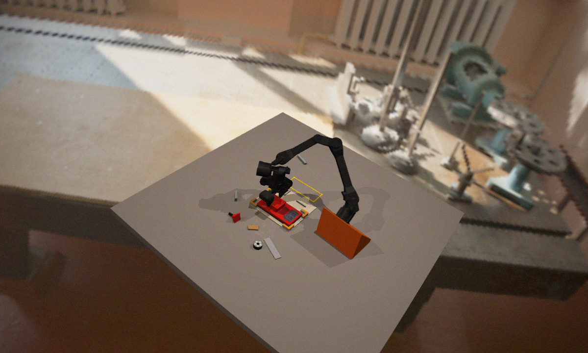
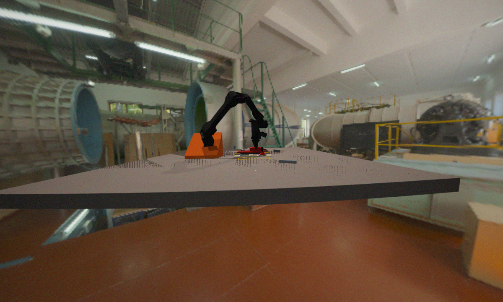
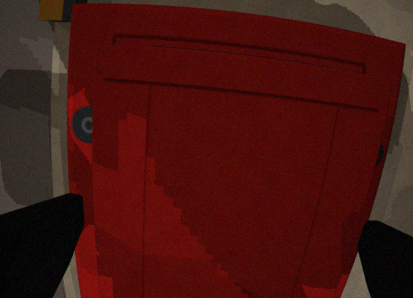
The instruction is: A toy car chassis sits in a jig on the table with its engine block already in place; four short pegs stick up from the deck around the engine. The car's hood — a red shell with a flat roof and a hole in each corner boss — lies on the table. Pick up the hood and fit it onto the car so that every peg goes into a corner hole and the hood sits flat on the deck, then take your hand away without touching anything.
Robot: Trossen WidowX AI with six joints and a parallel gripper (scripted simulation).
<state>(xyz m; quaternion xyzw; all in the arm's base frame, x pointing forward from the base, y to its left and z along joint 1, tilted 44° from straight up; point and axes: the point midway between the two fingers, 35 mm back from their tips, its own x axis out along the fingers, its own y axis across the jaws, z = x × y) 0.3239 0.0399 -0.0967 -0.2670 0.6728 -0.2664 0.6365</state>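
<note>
My gripper tip is now right at the red hood. Also, from my gripper tip: jig (3 cm to the right, 3 cm below, 2 cm behind); grey engine block (1 cm below).
</note>
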